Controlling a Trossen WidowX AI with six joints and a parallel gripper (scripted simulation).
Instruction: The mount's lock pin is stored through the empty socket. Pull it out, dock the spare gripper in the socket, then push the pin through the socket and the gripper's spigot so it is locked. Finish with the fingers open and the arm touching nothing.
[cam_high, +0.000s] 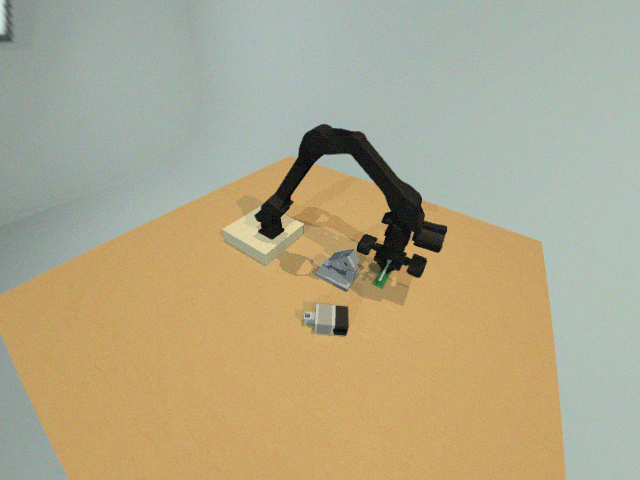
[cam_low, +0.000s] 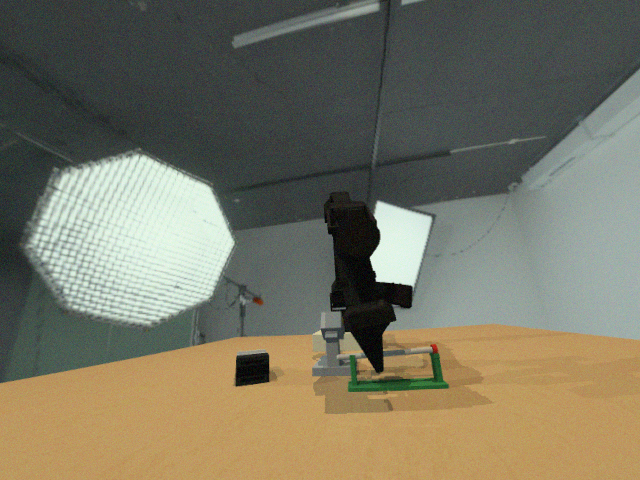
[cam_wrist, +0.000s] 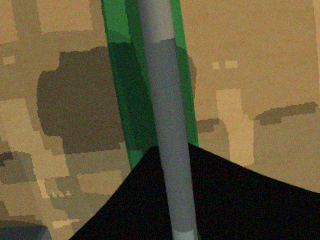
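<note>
Now: gripper tip 20 mm to the right of the green rack. The rest, counted from my gripper tip: spare gripper (60 mm behind, 240 mm to the right); then grey mount (100 mm behind, 80 mm to the right, 30 mm above).
</note>
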